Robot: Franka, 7 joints.
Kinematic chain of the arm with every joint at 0, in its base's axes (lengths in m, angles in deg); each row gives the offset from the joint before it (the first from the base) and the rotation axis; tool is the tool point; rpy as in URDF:
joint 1: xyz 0 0 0.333 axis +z
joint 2: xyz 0 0 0 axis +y
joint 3: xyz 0 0 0.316 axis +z
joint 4: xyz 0.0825 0 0 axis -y
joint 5: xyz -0.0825 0 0.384 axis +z
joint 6: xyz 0 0 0 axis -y
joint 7: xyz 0.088 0 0 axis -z
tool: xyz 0 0 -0.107 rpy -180 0 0
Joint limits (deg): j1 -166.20..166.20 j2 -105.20..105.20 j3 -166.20..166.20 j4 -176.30..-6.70 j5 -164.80..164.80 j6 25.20..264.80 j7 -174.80..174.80
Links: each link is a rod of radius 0.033 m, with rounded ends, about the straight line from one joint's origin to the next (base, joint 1, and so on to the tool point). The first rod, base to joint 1, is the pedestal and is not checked.
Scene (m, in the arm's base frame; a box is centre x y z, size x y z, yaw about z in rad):
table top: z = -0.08
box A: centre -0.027 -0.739 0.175 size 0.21 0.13 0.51 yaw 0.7
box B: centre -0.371 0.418 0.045 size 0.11 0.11 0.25 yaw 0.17
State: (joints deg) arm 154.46 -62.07 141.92 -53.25 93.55 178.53 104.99
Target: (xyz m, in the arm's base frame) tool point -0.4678 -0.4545 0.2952
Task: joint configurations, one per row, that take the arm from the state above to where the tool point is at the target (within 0.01 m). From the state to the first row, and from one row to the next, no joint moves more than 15 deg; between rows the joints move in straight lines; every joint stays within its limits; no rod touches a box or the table.
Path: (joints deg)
1: 141.42 -56.11 145.97 -52.81 89.90 181.07 109.41
2: 128.38 -50.15 150.01 -52.37 86.25 183.62 113.84
3: 115.33 -44.19 154.06 -51.93 82.60 186.16 118.26
4: 102.29 -38.22 158.11 -51.49 78.95 188.70 122.69
5: 89.25 -32.26 162.15 -51.05 75.30 191.25 127.11
6: 76.21 -26.30 166.20 -50.62 71.65 193.79 131.54
7: 82.41 -35.98 154.22 -62.56 79.22 191.71 124.90
8: 88.61 -45.65 142.23 -74.50 86.80 189.63 118.26
9: 94.82 -55.33 130.25 -86.44 94.37 187.56 111.63
10: 101.02 -65.00 118.27 -98.38 101.95 185.48 104.99

